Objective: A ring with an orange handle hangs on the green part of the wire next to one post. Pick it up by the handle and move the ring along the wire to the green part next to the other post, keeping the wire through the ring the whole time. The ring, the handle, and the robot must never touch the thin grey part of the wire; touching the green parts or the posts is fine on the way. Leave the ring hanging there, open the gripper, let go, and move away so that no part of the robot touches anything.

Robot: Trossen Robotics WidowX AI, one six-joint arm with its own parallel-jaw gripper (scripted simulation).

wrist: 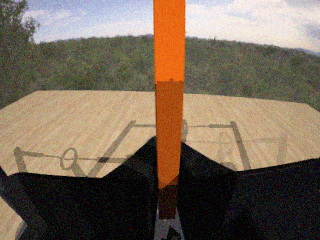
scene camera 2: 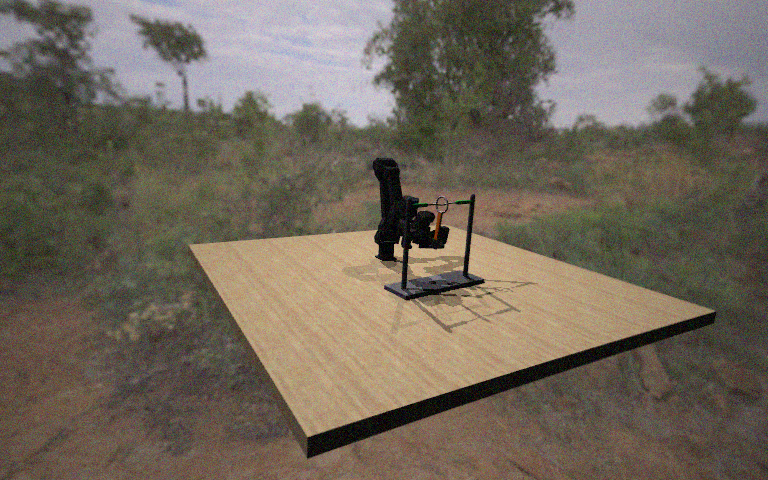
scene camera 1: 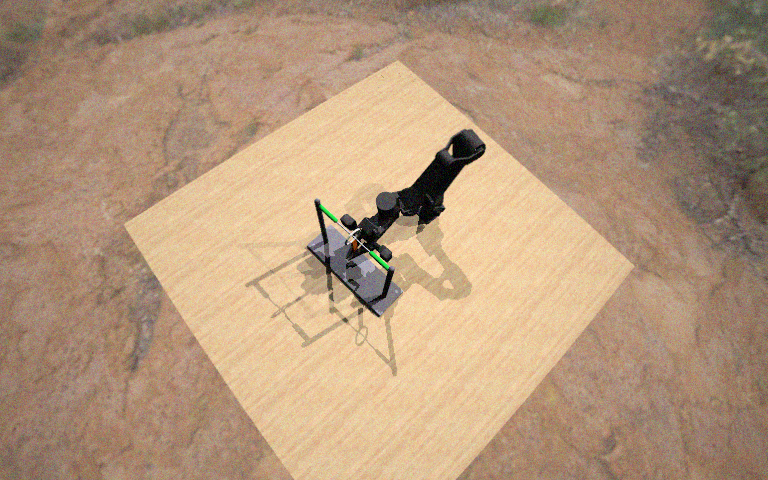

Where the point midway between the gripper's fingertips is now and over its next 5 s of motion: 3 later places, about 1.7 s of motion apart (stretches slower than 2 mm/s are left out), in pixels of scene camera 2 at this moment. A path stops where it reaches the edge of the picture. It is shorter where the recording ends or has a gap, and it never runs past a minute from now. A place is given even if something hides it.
The gripper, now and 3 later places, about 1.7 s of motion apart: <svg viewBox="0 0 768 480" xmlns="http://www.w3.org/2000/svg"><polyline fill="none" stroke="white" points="443,247 453,244 460,247 450,240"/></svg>
